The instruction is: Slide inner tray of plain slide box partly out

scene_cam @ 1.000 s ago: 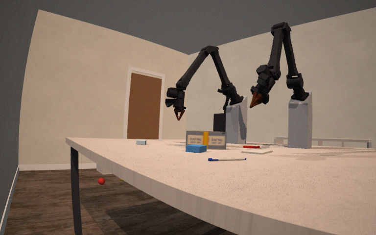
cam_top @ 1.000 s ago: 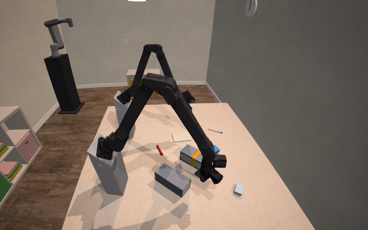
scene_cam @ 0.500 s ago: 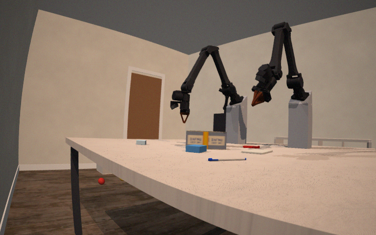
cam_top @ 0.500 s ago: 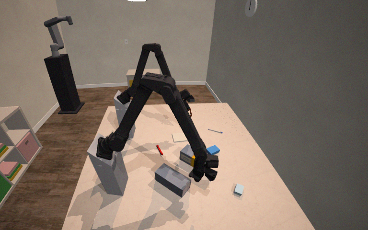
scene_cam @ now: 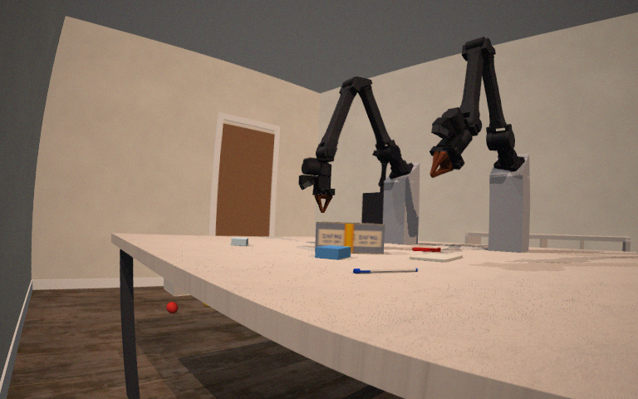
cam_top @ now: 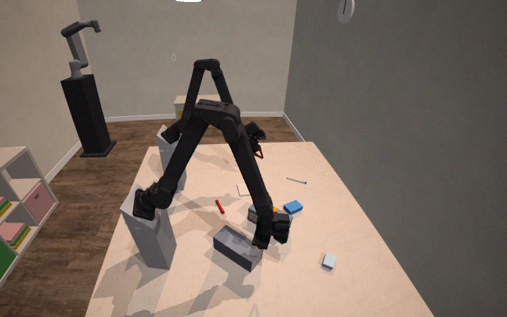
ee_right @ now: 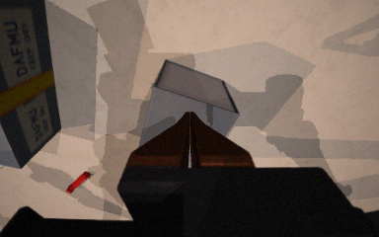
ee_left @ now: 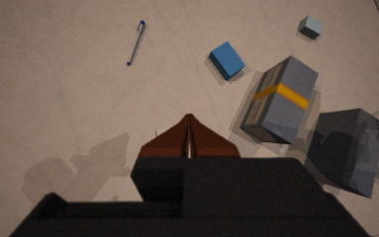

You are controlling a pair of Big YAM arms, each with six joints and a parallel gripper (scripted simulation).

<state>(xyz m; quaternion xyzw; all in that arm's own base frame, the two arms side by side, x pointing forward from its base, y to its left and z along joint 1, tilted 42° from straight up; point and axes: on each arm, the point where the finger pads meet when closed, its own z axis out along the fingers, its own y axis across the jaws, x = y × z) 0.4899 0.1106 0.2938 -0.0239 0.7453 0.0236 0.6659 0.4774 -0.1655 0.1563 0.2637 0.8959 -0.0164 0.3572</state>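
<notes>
Now: the slide box 18 cm behind my left hand, 50 cm to the right of it and 21 cm below it. Also, from my left hand: white pad: 6 cm behind, 1 cm to the right, 25 cm below; then red marker: 27 cm behind, 17 cm to the right, 24 cm below; then pen: 29 cm ahead, 6 cm to the left, 25 cm below.
The slide box is 9 cm behind my right hand, 7 cm to the left of it and 10 cm below it. The rest, counted from my right hand: white pad 3 cm ahead, 56 cm to the left, 14 cm below; then red marker 18 cm behind, 40 cm to the left, 14 cm below; then light blue block 36 cm ahead, 4 cm to the right, 13 cm below.
</notes>
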